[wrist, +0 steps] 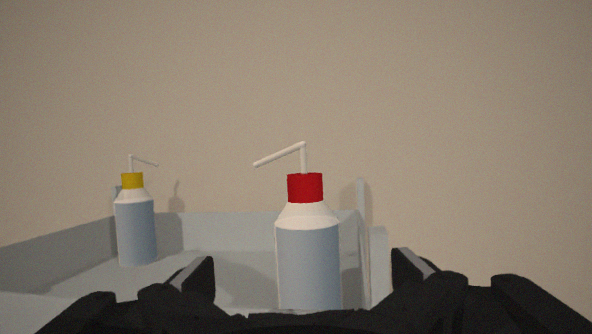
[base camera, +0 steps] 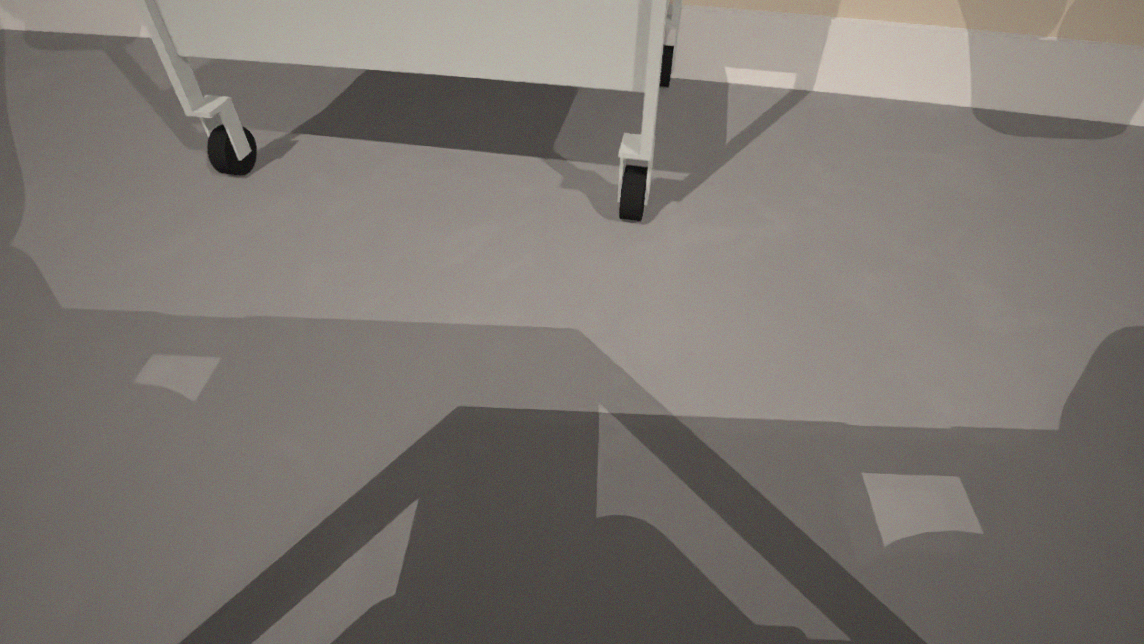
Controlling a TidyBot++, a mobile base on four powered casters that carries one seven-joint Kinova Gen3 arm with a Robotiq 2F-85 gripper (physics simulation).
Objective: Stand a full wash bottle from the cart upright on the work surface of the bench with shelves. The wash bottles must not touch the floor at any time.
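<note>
A wash bottle with a red cap stands upright on the cart near its right side in the wrist view; its body is blue-grey up to a white shoulder, and its base is hidden behind the gripper. A second wash bottle with a yellow cap stands upright farther back at the left of the cart's top tray. The cart is pale grey with raised tray walls. My gripper is open, its fingertips apart to the left and right of the red-capped bottle in the view, not touching it. The bench with shelves does not show.
The cart's front casters stand on the grey floor in the base view. A corner post of the cart rises to the right of the red-capped bottle. A beige wall stands behind the cart.
</note>
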